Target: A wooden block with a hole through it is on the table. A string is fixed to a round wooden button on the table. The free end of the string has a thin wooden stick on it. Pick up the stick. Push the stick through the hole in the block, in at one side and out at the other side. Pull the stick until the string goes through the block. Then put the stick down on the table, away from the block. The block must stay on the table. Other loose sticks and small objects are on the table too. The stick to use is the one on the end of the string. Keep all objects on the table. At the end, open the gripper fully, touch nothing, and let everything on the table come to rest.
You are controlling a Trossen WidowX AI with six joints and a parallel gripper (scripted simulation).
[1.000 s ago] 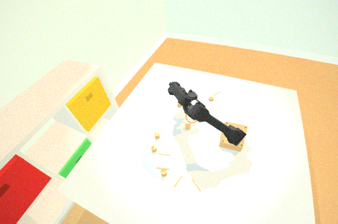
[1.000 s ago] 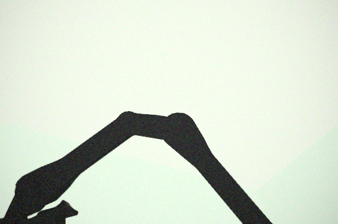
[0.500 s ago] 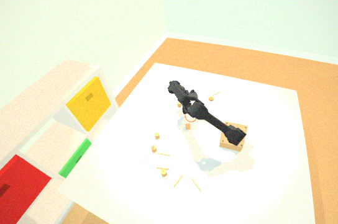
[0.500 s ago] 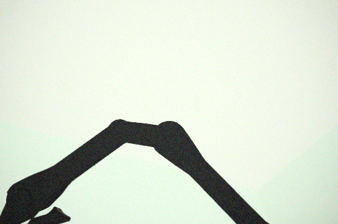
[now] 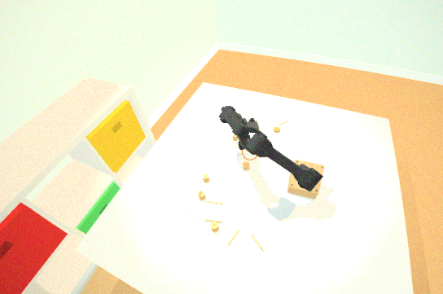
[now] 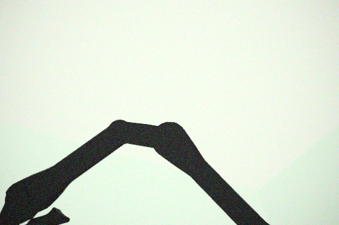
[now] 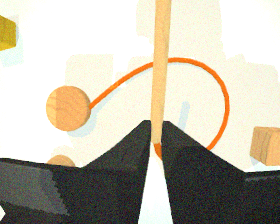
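The round wooden button is 30 mm ahead of my gripper tip, 70 mm to the right of it and 50 mm below it. The rest, counted from my gripper tip: square wooden block: 30 mm behind, 110 mm to the left, 40 mm below; then thin wooden stick: 10 mm behind, 10 mm to the right, 10 mm above; then yellow piece: 10 mm ahead, 170 mm to the right, 40 mm below.
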